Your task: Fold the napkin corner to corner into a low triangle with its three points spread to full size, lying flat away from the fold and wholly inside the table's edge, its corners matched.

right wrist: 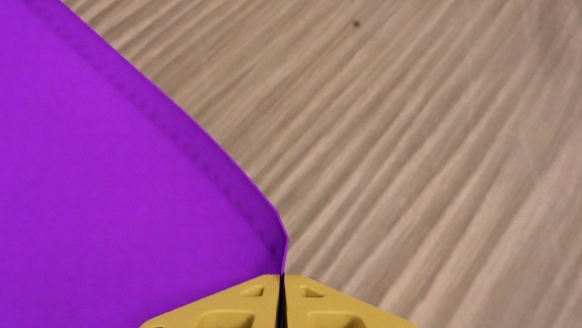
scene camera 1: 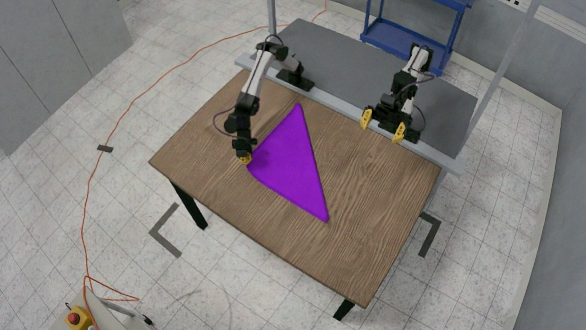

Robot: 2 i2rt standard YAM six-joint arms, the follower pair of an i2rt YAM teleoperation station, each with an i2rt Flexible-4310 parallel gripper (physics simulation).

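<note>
The purple napkin [scene camera 1: 290,162] [right wrist: 125,175] is folded into a triangle on the wooden table [scene camera 1: 385,200] [right wrist: 425,125]. One point is at the top near the rail, one at the lower right, and one at the left by my right gripper. No paler underside shows. My right gripper [scene camera 1: 244,159] [right wrist: 282,289] is shut on the napkin's left corner, whose edge rises slightly into the fingertips in the right wrist view. The fingers hide the very tip and the layer beneath it. My left gripper [scene camera 1: 383,126] is open and empty, above the rail at the table's back edge, away from the napkin.
A grey metal rail [scene camera 1: 345,112] runs along the table's back edge, with a dark grey surface [scene camera 1: 340,65] behind it. A blue cart [scene camera 1: 400,39] stands farther back. The napkin lies inside the table's edges.
</note>
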